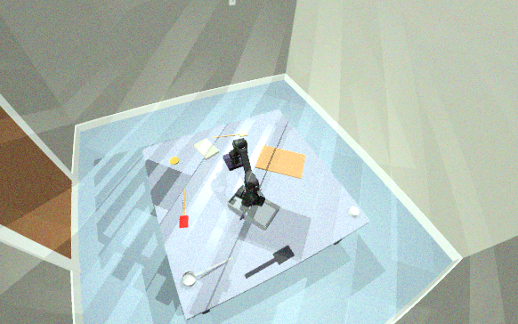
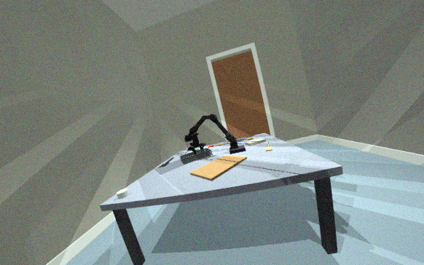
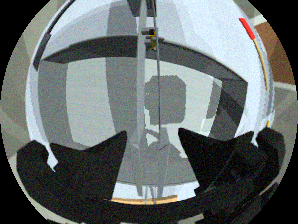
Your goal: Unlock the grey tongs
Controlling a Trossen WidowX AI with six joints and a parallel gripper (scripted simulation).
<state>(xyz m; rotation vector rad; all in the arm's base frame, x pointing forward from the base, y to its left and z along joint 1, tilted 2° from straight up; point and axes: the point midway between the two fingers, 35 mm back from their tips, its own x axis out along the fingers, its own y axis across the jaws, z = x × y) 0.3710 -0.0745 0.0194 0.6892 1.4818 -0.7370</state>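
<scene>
Right now my gripper tip is 3 cm short of the grey roasting tin and 1 cm to the right of it. From my gripper tip the other things lie so: wooden board (40 cm to the left, 22 cm behind, 2 cm below); red-headed spatula (41 cm to the right, 15 cm behind, 2 cm below); black spatula (39 cm ahead, 6 cm to the right, 3 cm below).
</scene>
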